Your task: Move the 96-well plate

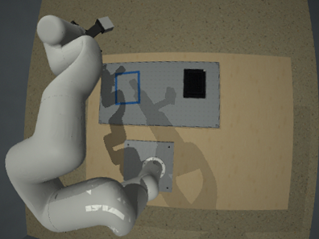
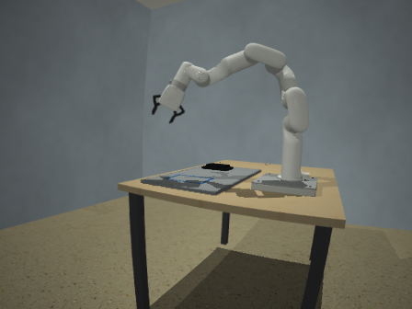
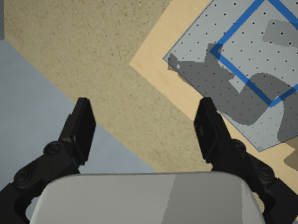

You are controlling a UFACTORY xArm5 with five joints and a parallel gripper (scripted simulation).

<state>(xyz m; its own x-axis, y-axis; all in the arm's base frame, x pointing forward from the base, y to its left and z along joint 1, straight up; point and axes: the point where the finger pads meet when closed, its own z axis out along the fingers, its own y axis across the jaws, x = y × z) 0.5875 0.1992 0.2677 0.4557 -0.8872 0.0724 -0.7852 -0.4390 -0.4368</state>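
Now: hand 130 mm past the black 96-well plate, 440 mm to the left of it and 270 mm above it. The rest, counted from my hand: black plate nest (130 mm behind, 440 mm to the right, 280 mm below).
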